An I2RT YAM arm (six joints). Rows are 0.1 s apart.
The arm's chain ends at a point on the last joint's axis. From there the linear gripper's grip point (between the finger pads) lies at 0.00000 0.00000 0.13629 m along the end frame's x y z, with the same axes.
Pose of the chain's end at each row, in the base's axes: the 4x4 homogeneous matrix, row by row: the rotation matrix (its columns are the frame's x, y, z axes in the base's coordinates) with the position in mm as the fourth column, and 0 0 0 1 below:
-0.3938 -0.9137 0.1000 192.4; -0.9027 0.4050 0.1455 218.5; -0.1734 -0.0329 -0.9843 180.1; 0 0 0 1
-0.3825 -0.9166 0.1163 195.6; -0.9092 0.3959 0.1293 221.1; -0.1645 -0.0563 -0.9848 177.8; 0 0 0 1
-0.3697 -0.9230 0.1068 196.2; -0.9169 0.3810 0.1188 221.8; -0.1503 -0.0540 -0.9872 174.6; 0 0 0 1
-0.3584 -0.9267 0.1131 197.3; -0.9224 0.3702 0.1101 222.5; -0.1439 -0.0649 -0.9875 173.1; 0 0 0 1
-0.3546 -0.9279 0.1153 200.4; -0.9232 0.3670 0.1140 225.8; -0.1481 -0.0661 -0.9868 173.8; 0 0 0 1
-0.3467 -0.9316 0.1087 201.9; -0.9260 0.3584 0.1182 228.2; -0.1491 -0.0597 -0.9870 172.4; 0 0 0 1
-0.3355 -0.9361 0.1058 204.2; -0.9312 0.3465 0.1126 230.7; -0.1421 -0.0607 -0.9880 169.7; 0 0 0 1
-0.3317 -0.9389 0.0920 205.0; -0.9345 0.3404 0.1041 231.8; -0.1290 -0.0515 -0.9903 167.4; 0 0 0 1
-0.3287 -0.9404 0.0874 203.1; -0.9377 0.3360 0.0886 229.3; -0.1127 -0.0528 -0.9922 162.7; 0 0 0 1
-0.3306 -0.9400 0.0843 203.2; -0.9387 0.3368 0.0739 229.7; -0.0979 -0.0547 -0.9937 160.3; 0 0 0 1
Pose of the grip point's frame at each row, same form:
-0.3938 -0.9137 0.1000 206.0; -0.9027 0.4050 0.1455 238.3; -0.1734 -0.0329 -0.9843 45.9; 0 0 0 1
-0.3825 -0.9166 0.1163 211.5; -0.9092 0.3959 0.1293 238.7; -0.1645 -0.0563 -0.9848 43.6; 0 0 0 1
-0.3697 -0.9230 0.1068 210.8; -0.9169 0.3810 0.1188 238.0; -0.1503 -0.0540 -0.9872 40.1; 0 0 0 1
-0.3584 -0.9267 0.1131 212.7; -0.9224 0.3702 0.1101 237.5; -0.1439 -0.0649 -0.9875 38.5; 0 0 0 1
-0.3546 -0.9279 0.1153 216.1; -0.9232 0.3670 0.1140 241.3; -0.1481 -0.0661 -0.9868 39.3; 0 0 0 1
-0.3467 -0.9316 0.1087 216.7; -0.9260 0.3584 0.1182 244.3; -0.1491 -0.0597 -0.9870 37.9; 0 0 0 1
-0.3355 -0.9361 0.1058 218.6; -0.9312 0.3465 0.1126 246.0; -0.1421 -0.0607 -0.9880 35.0; 0 0 0 1
-0.3317 -0.9389 0.0920 217.5; -0.9345 0.3404 0.1041 246.0; -0.1290 -0.0515 -0.9903 32.4; 0 0 0 1
-0.3287 -0.9404 0.0874 215.0; -0.9377 0.3360 0.0886 241.4; -0.1127 -0.0528 -0.9922 27.5; 0 0 0 1
-0.3306 -0.9400 0.0843 214.7; -0.9387 0.3368 0.0739 239.8; -0.0979 -0.0547 -0.9937 24.9; 0 0 0 1

